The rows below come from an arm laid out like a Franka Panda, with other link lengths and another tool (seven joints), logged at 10 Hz.
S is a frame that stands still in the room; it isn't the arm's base.
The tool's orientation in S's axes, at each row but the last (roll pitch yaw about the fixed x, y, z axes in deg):
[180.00, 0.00, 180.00]
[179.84, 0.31, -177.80]
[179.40, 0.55, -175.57]
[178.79, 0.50, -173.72]
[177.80, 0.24, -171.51]
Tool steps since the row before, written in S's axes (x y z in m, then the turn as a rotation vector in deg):
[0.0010, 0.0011, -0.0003, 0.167, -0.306, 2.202]
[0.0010, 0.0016, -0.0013, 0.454, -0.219, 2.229]
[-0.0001, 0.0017, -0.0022, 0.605, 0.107, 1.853]
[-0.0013, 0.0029, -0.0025, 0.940, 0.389, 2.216]
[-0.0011, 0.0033, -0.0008, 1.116, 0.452, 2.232]
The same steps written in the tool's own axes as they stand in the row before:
[-0.0010, 0.0011, 0.0003, -0.167, -0.306, -2.202]
[-0.0011, 0.0016, 0.0013, -0.457, -0.230, -2.227]
[0.0000, 0.0017, 0.0022, -0.629, 0.079, -1.846]
[0.0010, 0.0030, 0.0026, -0.996, 0.330, -2.201]
[0.0006, 0.0034, 0.0009, -1.180, 0.368, -2.215]

